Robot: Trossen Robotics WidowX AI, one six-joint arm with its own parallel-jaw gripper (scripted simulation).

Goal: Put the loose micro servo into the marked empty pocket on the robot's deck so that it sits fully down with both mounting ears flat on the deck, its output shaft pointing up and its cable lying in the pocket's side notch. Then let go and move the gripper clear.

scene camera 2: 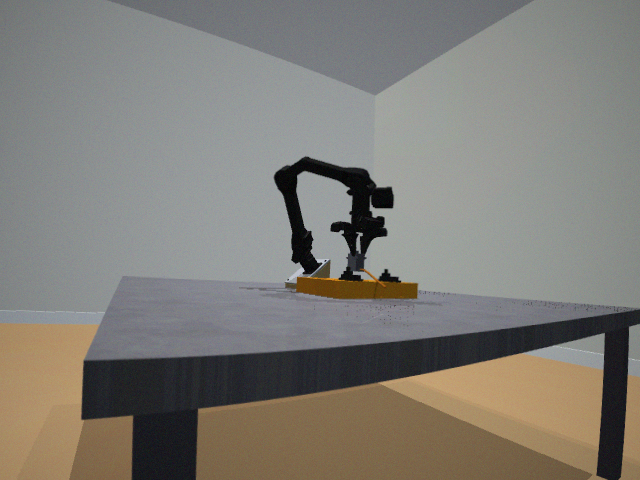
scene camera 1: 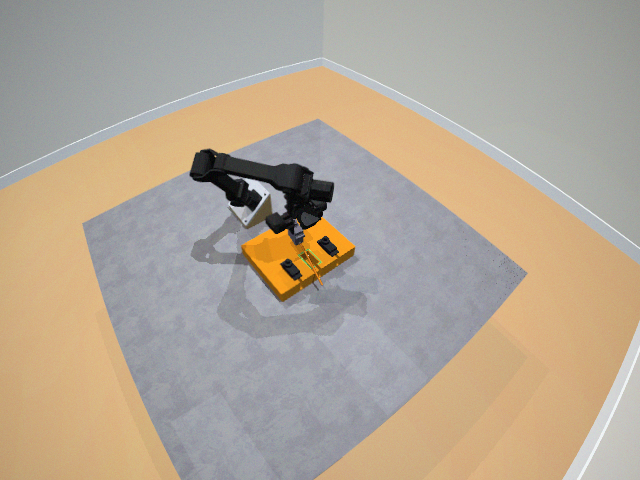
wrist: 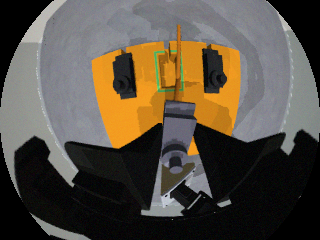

I see my gripper point(scene camera 2: 358, 256) and a grey micro servo point(wrist: 179, 120).
My gripper also shows in scene camera 1 point(scene camera 1: 297, 231) and in the wrist view point(wrist: 177, 126).
